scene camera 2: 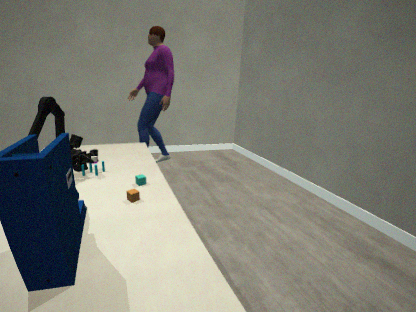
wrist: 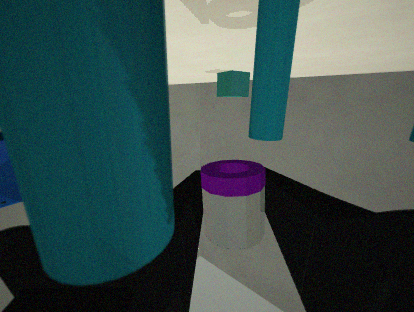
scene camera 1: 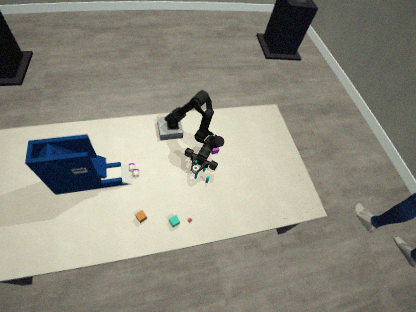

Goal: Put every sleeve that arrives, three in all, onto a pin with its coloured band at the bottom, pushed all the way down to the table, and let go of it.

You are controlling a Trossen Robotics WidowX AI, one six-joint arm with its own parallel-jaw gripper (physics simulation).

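My gripper (scene camera 1: 196,168) (scene camera 2: 94,159) (wrist: 229,176) is shut on a white sleeve (scene camera 1: 195,170) (scene camera 2: 95,160) (wrist: 234,210). The sleeve is upright; its purple band is on the end that faces the table, as the wrist view is upside down. Several teal pins stand around it: a near pin (wrist: 95,150) at the left of the wrist view, a farther pin (wrist: 272,75), and others, such as a pin (scene camera 1: 207,179) (scene camera 2: 103,166). No pin shows through the held sleeve. Two more white sleeves with purple bands, one (scene camera 1: 132,167) and another (scene camera 1: 135,173), stand by the blue chute.
The tall blue chute (scene camera 1: 75,170) (scene camera 2: 42,215) stands at the left with two prongs. An orange cube (scene camera 1: 141,216) (scene camera 2: 133,195), a teal cube (scene camera 1: 174,220) (scene camera 2: 140,180) (wrist: 233,84) and a small red cube (scene camera 1: 190,220) lie on the table. A magenta block (scene camera 1: 215,150) lies beside the arm.
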